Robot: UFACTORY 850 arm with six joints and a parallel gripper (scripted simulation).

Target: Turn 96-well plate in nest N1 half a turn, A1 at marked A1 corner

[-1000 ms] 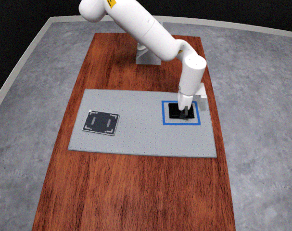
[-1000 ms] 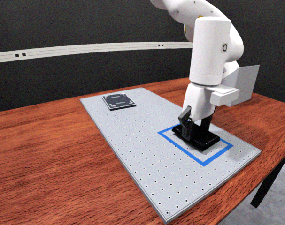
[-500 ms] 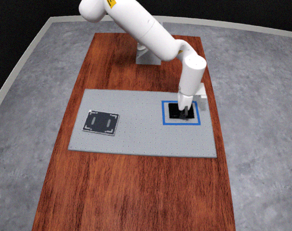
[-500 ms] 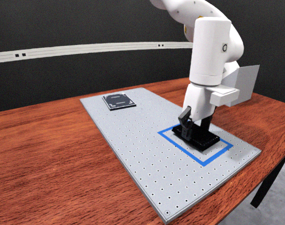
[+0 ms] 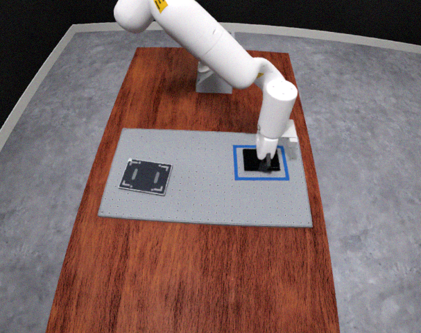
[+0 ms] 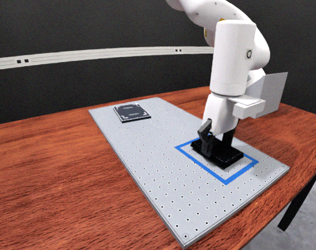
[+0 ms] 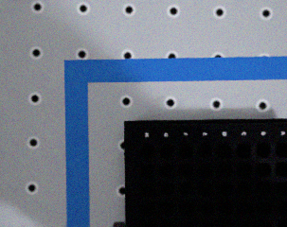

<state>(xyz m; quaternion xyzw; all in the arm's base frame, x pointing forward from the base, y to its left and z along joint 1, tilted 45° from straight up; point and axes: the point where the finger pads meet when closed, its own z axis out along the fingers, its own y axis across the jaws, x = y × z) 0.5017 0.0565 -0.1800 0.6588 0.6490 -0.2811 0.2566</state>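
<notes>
My gripper is now 1 cm above the black 96-well plate. Round my hand: dark plate nest N1: 40 cm to the right, 7 cm ahead, 2 cm below.
</notes>
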